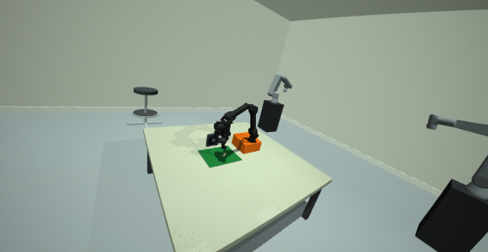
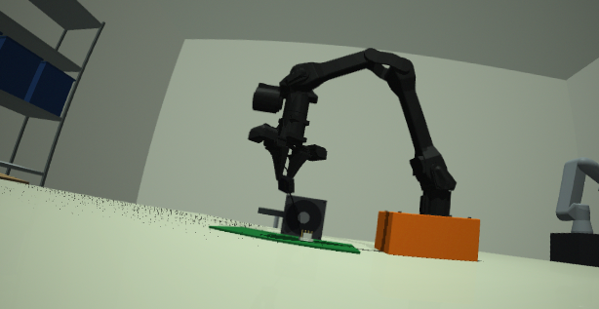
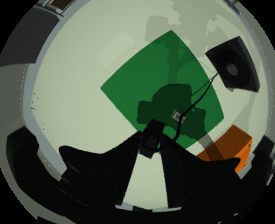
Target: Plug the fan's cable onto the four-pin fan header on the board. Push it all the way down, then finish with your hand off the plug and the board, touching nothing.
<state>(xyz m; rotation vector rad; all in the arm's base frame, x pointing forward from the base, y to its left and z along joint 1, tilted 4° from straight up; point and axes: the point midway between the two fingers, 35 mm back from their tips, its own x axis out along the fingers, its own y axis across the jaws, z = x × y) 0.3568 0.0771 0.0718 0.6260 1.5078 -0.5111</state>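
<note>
The green board lies 20 mm behind my gripper tip, 60 mm to the right of it and 140 mm below it. The rest, counted from my gripper tip: black fan (20 mm behind, 230 mm to the right, 70 mm below); then fan cable plug (10 mm behind, 10 mm below).
</note>
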